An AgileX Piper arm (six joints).
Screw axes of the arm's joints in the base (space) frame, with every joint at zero. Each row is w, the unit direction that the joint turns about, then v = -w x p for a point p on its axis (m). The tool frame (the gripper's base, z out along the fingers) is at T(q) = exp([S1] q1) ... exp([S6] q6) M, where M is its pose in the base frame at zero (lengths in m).
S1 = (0, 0, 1, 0, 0, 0)
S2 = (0, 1, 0, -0.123, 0, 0)
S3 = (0, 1, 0, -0.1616, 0, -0.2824)
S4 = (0.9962, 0, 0.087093, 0, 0.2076, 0)
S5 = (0, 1, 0, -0.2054, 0, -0.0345)
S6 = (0.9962, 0, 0.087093, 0, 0.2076, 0)
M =
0.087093 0 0.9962 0.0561
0 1 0 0
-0.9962 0 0.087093 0.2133
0 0 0 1
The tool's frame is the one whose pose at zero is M.
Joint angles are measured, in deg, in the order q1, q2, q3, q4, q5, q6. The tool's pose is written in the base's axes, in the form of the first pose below.
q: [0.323 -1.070 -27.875 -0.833 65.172 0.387]
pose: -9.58, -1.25, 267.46; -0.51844, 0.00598, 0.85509; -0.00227, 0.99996, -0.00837; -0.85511, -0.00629, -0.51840
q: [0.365 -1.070 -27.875 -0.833 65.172 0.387]
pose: -9.58, -1.26, 267.46; -0.51844, 0.00525, 0.85510; -0.00265, 0.99997, -0.00775; -0.85511, -0.00629, -0.51840
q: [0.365 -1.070 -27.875 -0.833 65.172 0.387]
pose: -9.58, -1.26, 267.46; -0.51844, 0.00525, 0.85510; -0.00265, 0.99997, -0.00775; -0.85511, -0.00629, -0.51840
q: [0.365 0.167 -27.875 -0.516 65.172 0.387]
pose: -6.46, -0.78, 267.63; -0.53679, 0.00212, 0.84371; -0.00045, 1.00000, -0.00280; -0.84371, -0.00188, -0.53679
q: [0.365 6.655 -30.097 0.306 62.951 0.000]
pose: 8.91, 0.49, 281.33; -0.56659, -0.00891, 0.82395; -0.00118, 0.99995, 0.01001; -0.82400, 0.00470, -0.56658
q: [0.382 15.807 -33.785 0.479 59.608 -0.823]
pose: 34.03, 0.88, 300.96; -0.59651, -0.01850, 0.80239; -0.01411, 0.99982, 0.01256; -0.80248, -0.00383, -0.59667
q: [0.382 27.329 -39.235 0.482 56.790 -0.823]
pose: 70.13, 1.11, 322.61; -0.64111, -0.01832, 0.76723; -0.01403, 0.99983, 0.01215; -0.76732, -0.00297, -0.64126
